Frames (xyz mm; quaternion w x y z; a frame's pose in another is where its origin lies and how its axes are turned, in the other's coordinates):
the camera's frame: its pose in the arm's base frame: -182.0 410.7 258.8 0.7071 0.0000 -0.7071 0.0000
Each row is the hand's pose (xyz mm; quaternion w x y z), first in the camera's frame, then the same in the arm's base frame.
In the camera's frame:
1: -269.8 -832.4 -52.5 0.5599 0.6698 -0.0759 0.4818
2: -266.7 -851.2 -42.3 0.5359 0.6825 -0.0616 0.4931
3: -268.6 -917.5 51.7 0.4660 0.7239 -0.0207 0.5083
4: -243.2 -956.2 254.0 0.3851 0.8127 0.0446 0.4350
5: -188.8 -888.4 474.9 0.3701 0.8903 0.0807 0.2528
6: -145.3 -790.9 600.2 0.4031 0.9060 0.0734 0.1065
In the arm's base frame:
1: -129.5 -421.7 -11.0 0.3422 0.1329 -0.4496 0.8143
2: -139.7 -440.5 -7.9 0.3354 0.1339 -0.4225 0.8313
3: -233.7 -506.8 -9.8 0.3149 0.1525 -0.3442 0.8713
4: -436.0 -545.5 15.6 0.3038 0.2671 -0.2408 0.8823
5: -656.9 -477.7 70.0 0.3188 0.4508 -0.2046 0.8083
6: -782.2 -380.2 113.5 0.3369 0.5653 -0.2331 0.7159

